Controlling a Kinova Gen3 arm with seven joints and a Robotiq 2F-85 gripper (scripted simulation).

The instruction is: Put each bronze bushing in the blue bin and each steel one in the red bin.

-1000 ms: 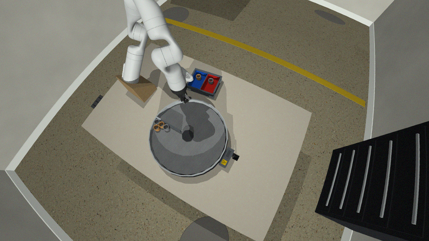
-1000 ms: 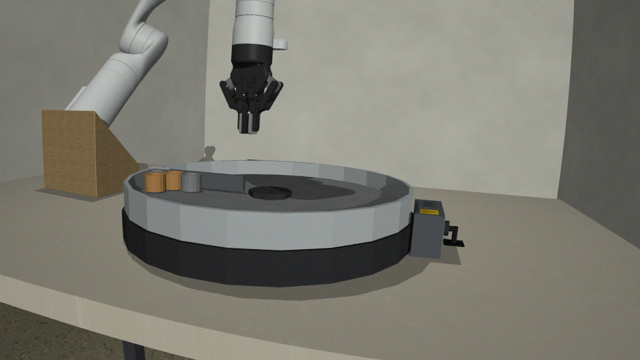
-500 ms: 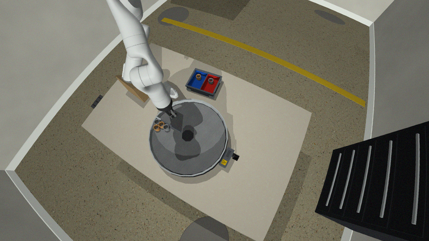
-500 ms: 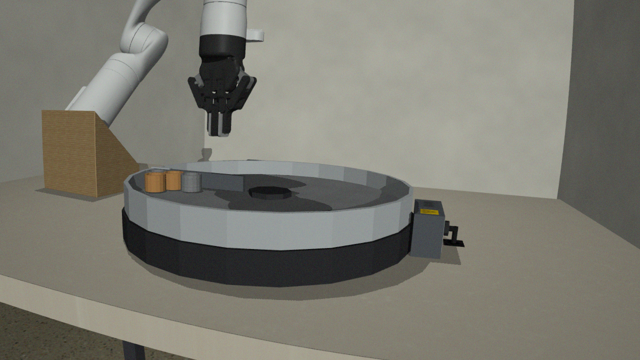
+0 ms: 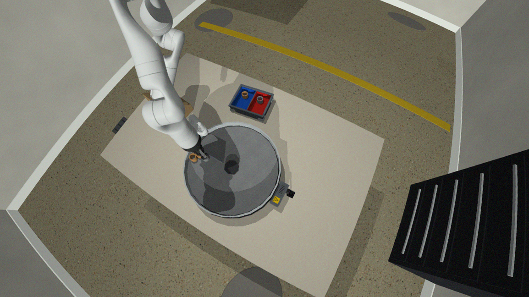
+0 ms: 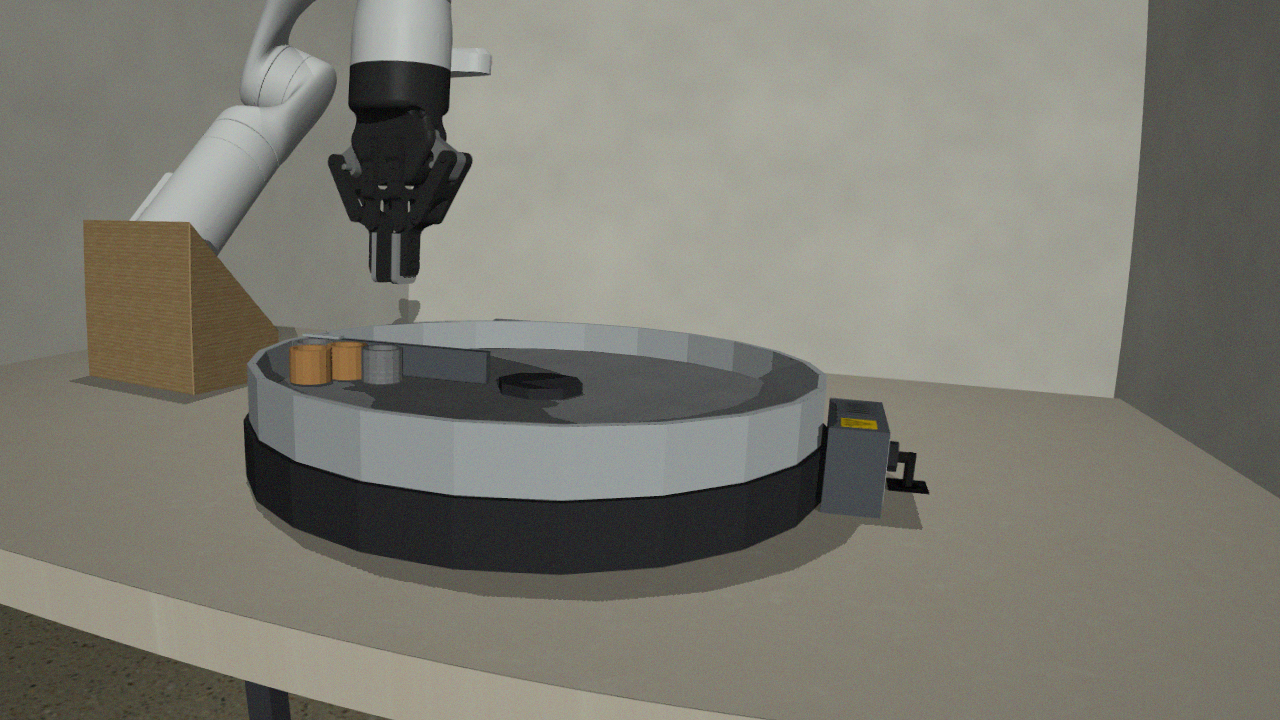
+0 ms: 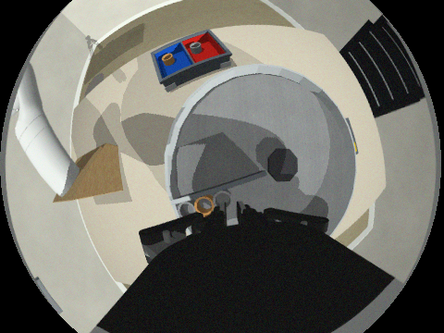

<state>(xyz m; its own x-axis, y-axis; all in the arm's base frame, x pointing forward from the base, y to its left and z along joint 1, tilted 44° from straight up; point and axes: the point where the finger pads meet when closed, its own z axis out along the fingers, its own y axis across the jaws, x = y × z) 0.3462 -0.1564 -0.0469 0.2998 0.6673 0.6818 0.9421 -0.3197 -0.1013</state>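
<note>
Now: the grey turntable 110 mm ahead of my hand, 20 mm to the left of it and 100 mm below it.
</note>
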